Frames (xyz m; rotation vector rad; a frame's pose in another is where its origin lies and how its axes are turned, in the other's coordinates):
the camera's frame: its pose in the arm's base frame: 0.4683 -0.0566 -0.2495 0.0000 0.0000 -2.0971
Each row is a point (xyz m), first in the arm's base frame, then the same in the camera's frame.
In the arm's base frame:
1: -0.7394 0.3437 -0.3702
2: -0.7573 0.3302 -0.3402
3: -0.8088 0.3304 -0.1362
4: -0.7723 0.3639 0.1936
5: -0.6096 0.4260 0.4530
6: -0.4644 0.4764 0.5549
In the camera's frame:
1: 0.2605 -1.2453 -0.1207
2: 0.2812 -1.2540 -0.0907
3: 0.3069 -1.2987 0.1133
4: 0.2596 -1.2839 0.4431
5: 0.1242 -1.1745 0.7025
6: 0.0077 -1.0742 0.8044

